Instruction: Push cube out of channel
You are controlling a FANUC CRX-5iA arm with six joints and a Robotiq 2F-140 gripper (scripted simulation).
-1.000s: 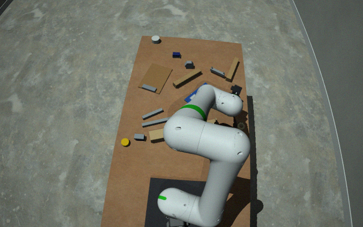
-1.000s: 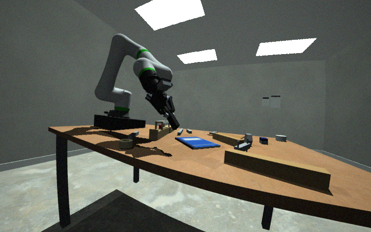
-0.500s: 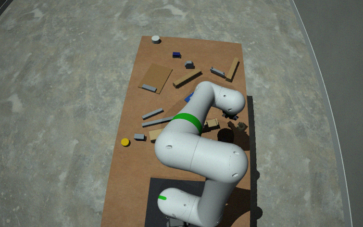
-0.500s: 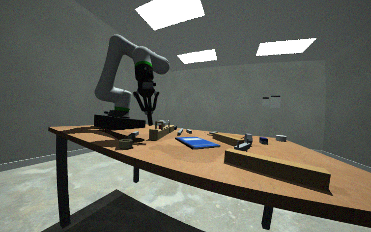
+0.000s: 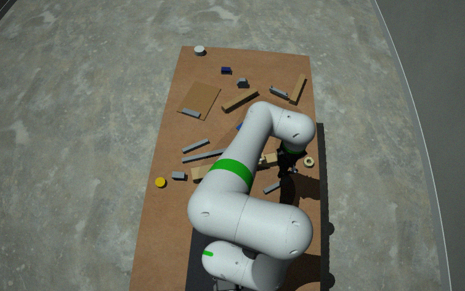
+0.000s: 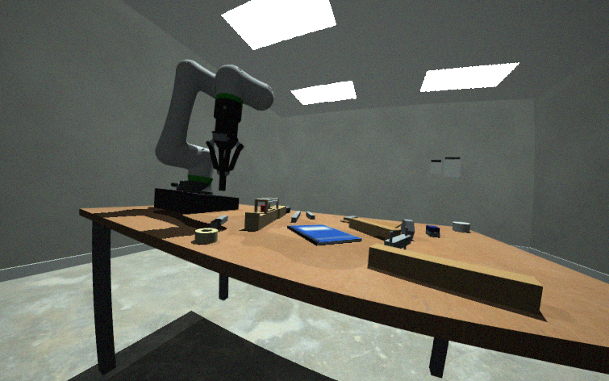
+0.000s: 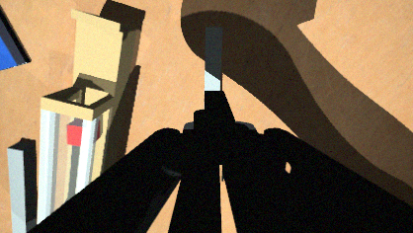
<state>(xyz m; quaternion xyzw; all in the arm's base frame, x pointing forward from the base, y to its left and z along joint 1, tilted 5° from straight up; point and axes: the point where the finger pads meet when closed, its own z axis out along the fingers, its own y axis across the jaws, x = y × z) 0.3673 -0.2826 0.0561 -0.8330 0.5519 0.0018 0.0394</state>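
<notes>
Right now the short grey bar is 140 mm below my hand. From my hand the other things lie so: red cube (120 mm ahead, 100 mm to the left, 90 mm below); then wooden channel (110 mm ahead, 150 mm to the left, 90 mm below); then tape roll (100 mm ahead, 180 mm to the right, 140 mm below).
</notes>
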